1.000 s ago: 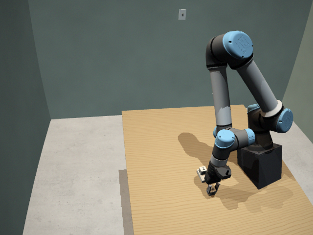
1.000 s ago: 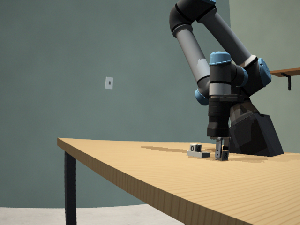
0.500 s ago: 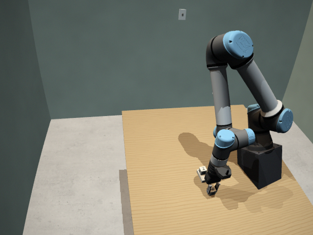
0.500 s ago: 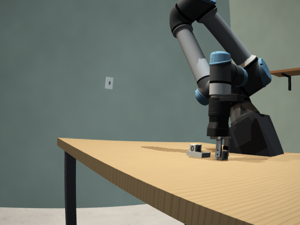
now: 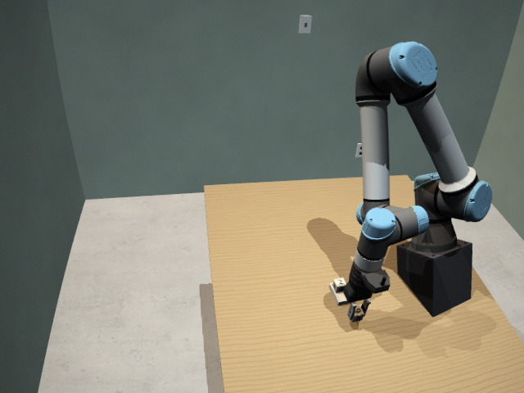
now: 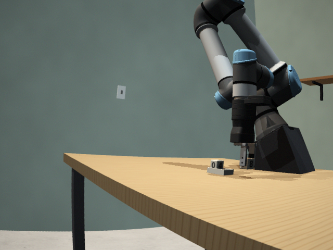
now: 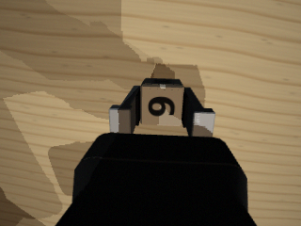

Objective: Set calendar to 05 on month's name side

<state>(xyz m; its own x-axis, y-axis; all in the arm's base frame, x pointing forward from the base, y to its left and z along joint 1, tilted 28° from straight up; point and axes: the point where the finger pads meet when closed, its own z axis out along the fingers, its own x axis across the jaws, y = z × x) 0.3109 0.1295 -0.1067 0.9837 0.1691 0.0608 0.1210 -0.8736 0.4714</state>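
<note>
Now: hand 11 cm to the left of the small calendar tray, 4 cm above it and 1 cm short of it.
</note>
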